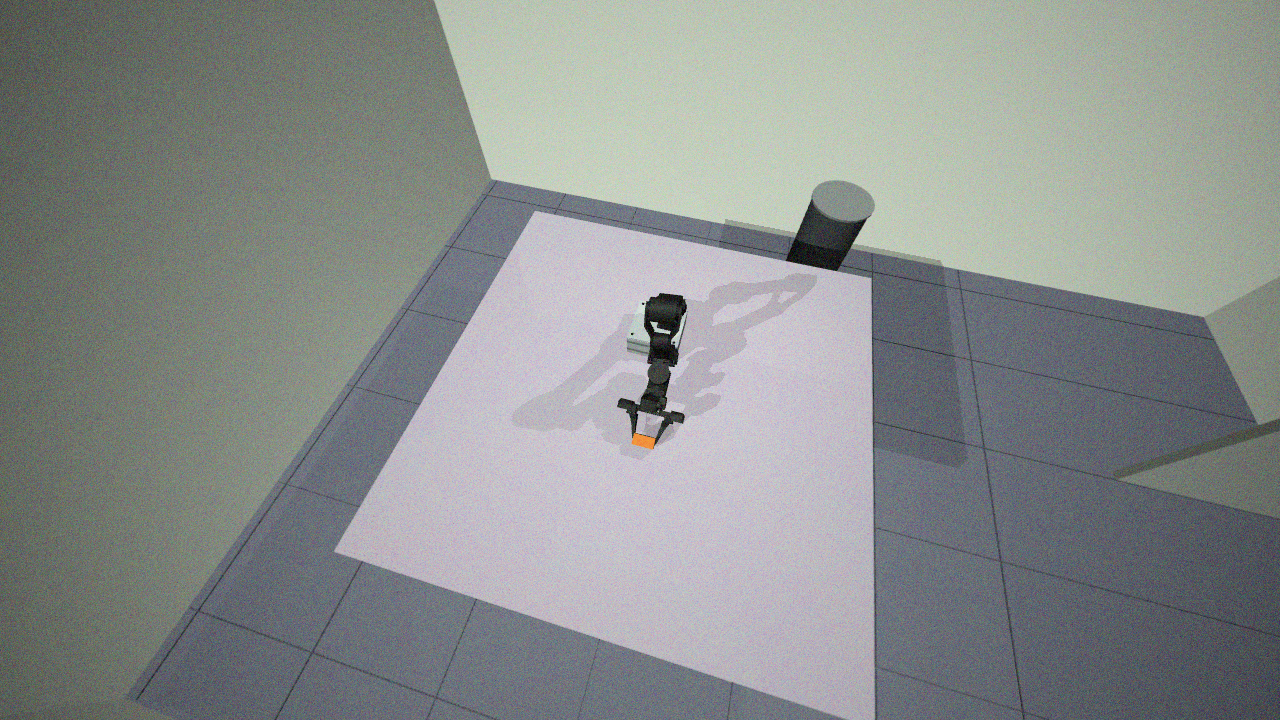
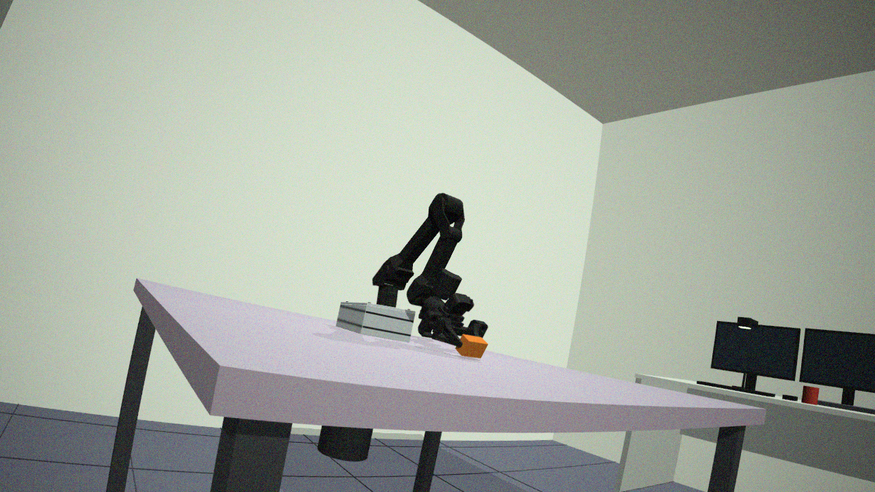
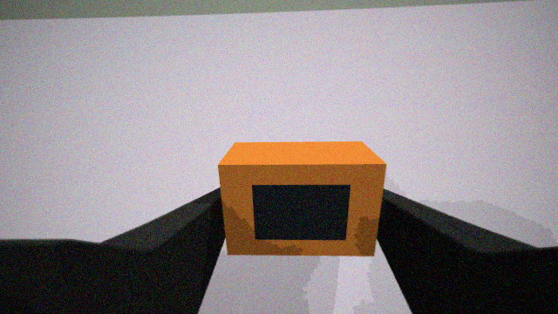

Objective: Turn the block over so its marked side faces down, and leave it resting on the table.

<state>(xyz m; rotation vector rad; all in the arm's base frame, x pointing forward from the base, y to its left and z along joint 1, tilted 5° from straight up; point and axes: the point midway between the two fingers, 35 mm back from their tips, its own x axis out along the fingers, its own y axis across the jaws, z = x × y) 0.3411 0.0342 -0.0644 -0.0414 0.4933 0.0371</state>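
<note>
Right now my gripper tip is 10 mm past the orange block.
</note>
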